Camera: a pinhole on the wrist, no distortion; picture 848 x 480 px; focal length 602.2 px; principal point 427.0 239.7 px. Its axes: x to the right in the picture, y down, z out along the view. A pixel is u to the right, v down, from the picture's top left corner.
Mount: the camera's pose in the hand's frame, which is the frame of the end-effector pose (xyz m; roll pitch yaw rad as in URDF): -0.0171 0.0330 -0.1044 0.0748 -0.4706 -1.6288
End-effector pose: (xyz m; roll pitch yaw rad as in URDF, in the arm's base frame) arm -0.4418 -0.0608 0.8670 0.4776 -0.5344 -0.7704
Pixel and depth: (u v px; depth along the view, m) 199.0 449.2 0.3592
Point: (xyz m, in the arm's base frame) -0.3441 0.1304 1.1644
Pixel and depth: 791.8 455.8 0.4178
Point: -0.6355 -0.1304 1.2147
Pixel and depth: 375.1 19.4 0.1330
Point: -0.4421 0.0660 0.8762
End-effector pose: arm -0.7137 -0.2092 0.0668 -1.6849 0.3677 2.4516
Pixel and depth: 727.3 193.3 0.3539
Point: -0.8230 -0.4848 0.0264
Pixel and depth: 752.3 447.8 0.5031
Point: -1.0798 -0.5198 -0.0414
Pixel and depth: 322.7 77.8 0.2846
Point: -0.6386 -0.3964 -0.1016
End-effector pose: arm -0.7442 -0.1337 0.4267 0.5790 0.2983 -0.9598
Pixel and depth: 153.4 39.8 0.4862
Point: -0.5612 0.0620 0.8940
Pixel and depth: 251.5 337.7 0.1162
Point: -0.6507 -0.0839 0.4756
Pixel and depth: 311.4 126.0 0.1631
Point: -0.6756 -0.0565 0.5331
